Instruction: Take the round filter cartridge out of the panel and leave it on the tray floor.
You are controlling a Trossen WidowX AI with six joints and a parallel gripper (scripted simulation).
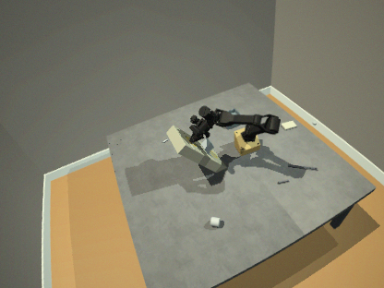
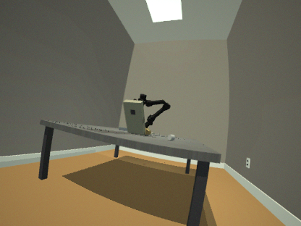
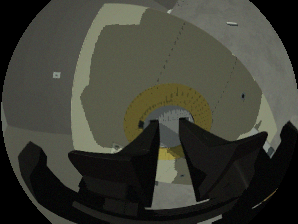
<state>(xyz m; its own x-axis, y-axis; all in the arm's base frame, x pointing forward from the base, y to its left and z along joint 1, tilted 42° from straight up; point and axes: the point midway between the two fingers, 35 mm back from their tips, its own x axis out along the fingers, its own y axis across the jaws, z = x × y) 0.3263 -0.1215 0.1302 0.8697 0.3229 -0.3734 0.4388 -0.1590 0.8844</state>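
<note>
My gripper tip is 8 cm above the cream service panel and 4 cm past it. Round my gripper tip: blue-grey tray (42 cm behind, 28 cm to the right, 22 cm below); flat cream piece (72 cm behind, 22 cm below); white round filter cartridge (1 cm below, 1 cm ahead).
</note>
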